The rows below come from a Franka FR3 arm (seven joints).
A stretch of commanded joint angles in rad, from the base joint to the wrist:
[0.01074, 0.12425, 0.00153, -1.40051, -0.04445, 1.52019, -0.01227]
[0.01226, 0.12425, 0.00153, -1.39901, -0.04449, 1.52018, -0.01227]
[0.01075, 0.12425, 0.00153, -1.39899, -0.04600, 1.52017, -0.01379]
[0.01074, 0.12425, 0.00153, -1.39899, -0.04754, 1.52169, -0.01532]
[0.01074, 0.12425, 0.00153, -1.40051, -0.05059, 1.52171, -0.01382]
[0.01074, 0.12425, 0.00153, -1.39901, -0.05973, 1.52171, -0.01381]
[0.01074, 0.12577, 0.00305, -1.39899, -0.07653, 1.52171, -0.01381]
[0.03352, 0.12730, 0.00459, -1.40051, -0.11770, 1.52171, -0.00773]
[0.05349, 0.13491, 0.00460, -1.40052, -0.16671, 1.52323, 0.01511]
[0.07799, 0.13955, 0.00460, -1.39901, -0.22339, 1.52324, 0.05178]
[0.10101, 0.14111, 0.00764, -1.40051, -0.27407, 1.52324, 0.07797]
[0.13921, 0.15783, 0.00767, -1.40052, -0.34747, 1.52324, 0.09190]
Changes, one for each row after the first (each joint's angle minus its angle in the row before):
[0.00152, 0.00000, 0.00000, 0.00150, -0.00004, -0.00001, 0.00000]
[-0.00151, 0.00000, 0.00000, 0.00002, -0.00151, -0.00001, -0.00152]
[-0.00001, 0.00000, 0.00000, 0.00000, -0.00154, 0.00152, -0.00153]
[0.00000, 0.00000, 0.00000, -0.00152, -0.00305, 0.00002, 0.00150]
[0.00000, 0.00000, 0.00000, 0.00150, -0.00914, 0.00000, 0.00001]
[0.00000, 0.00152, 0.00152, 0.00002, -0.01680, 0.00000, 0.00000]
[0.02278, 0.00153, 0.00154, -0.00152, -0.04117, 0.00000, 0.00608]
[0.01997, 0.00761, 0.00001, -0.00001, -0.04901, 0.00152, 0.02284]
[0.02450, 0.00464, 0.00000, 0.00151, -0.05668, 0.00001, 0.03667]
[0.02302, 0.00156, 0.00304, -0.00150, -0.05068, 0.00000, 0.02619]
[0.03820, 0.01672, 0.00003, -0.00001, -0.07340, 0.00000, 0.01393]

